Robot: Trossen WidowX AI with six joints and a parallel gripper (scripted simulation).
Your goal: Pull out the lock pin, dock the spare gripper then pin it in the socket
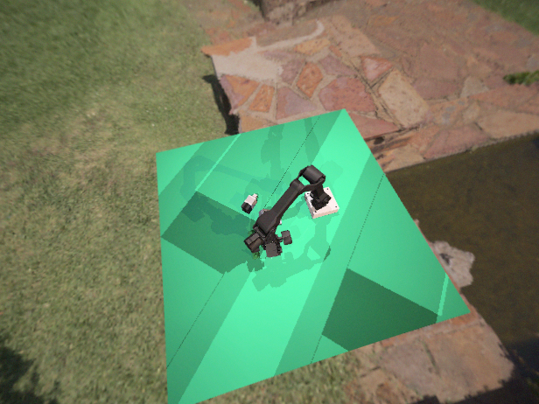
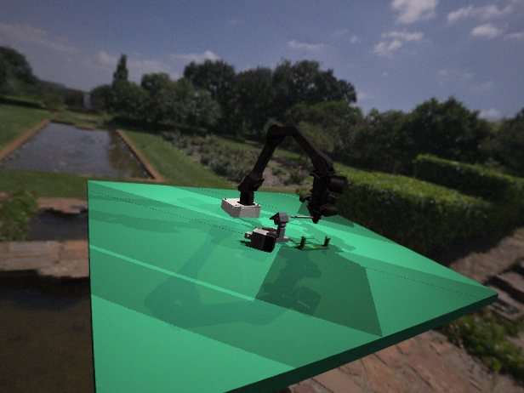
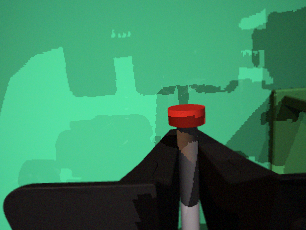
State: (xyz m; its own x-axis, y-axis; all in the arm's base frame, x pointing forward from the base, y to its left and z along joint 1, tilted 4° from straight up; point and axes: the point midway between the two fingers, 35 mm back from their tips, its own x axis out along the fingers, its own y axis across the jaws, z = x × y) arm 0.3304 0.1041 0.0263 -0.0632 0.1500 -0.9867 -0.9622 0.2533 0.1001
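Right now my gripper tip is 8 cm to the left of the green cradle, 7 cm short of it and 5 cm above it. From my gripper tip the other things lie so: grey mount 17 cm to the right, 5 cm behind, 2 cm below; spare gripper 29 cm to the right, 4 cm below, 1 cm behind.
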